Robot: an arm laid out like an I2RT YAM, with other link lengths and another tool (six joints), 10 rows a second.
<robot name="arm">
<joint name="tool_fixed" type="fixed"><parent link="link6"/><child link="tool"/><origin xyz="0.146 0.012 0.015" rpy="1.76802 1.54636 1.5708"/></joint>
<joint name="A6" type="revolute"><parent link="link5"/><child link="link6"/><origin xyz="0.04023 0 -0.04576" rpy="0 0 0"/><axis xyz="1 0 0"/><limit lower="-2.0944" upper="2.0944"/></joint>
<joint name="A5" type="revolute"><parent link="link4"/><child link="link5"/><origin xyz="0.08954 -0.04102 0.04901" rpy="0 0 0"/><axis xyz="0 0 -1"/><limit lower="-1.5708" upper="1.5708"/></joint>
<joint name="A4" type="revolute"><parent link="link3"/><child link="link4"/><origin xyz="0.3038 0.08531 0.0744" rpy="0 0 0"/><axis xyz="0 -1 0"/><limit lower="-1.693" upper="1.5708"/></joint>
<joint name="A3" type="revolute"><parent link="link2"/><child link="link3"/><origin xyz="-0.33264 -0.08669 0" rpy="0 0 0"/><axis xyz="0 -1 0"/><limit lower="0" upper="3.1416"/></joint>
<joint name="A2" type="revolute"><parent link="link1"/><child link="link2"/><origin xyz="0.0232 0.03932 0.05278" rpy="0 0 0"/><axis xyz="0 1 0"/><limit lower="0" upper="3.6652"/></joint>
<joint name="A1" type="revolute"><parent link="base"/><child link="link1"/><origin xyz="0 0 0.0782" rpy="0 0 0"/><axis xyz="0 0 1"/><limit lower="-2.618" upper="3.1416"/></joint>
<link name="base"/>
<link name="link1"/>
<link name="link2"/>
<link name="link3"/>
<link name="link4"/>
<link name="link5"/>
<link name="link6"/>
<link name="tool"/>
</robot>
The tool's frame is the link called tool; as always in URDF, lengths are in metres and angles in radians.
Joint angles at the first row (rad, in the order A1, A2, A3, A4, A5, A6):
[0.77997 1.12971 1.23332 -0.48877 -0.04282 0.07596]
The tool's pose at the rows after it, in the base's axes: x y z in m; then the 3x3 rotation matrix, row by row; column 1 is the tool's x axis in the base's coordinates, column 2 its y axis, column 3 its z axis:
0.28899, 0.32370, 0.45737; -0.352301, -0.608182, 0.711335; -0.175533, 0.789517, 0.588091; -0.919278, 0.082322, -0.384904
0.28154, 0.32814, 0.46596; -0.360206, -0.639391, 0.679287; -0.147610, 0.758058, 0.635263; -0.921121, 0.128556, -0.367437
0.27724, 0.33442, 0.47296; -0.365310, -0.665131, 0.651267; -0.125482, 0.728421, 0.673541; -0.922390, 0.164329, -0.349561
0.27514, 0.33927, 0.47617; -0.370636, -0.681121, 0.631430; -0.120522, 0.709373, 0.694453; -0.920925, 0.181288, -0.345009
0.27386, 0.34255, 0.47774; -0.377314, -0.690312, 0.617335; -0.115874, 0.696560, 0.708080; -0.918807, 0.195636, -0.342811
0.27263, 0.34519, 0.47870; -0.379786, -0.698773, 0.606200; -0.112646, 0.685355, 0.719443; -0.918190, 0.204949, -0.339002
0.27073, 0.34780, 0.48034; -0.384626, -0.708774, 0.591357; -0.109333, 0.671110, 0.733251; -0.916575, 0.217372, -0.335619
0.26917, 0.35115, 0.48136; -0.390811, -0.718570, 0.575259; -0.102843, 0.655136, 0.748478; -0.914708, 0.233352, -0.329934
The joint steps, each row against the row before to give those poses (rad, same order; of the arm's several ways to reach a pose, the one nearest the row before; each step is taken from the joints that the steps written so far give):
[-0.00583 -0.01046 -0.00004 0.00231 -0.07608 0.02155]
[-0.00521 -0.00559 0.00080 0.01851 -0.06041 0.02533]
[-0.00200 0.00451 0.00241 0.02516 -0.04826 0.02098]
[-0.00004 0.00920 0.00830 0.00700 -0.02862 0.00882]
[-0.00009 0.00619 0.00385 0.00603 -0.01943 0.00935]
[0.00020 0.00376 0.00002 0.00835 -0.01560 0.00523]
[-0.00077 0.00393 0.00235 0.00584 -0.02085 0.00712]
[-0.00049 0.00453 -0.00229 0.01411 -0.02238 0.01102]

